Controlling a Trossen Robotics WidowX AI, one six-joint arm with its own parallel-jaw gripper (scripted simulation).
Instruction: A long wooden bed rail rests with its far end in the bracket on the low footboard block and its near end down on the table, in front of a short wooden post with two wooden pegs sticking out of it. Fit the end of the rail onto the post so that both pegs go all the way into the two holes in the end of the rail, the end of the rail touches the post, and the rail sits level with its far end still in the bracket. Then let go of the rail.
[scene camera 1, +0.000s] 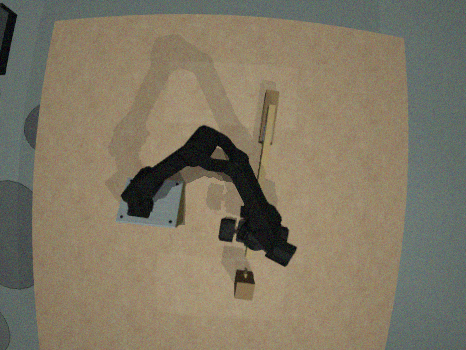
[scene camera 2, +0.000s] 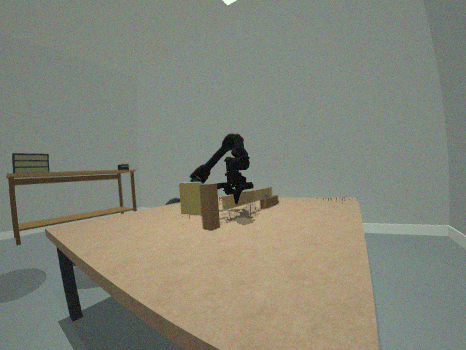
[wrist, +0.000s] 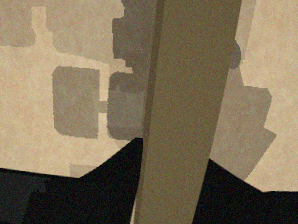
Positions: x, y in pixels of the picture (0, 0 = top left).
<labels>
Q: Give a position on a wooden rail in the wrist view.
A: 190, 59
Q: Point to my gripper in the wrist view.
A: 159, 147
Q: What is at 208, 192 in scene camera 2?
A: A short post.
</labels>
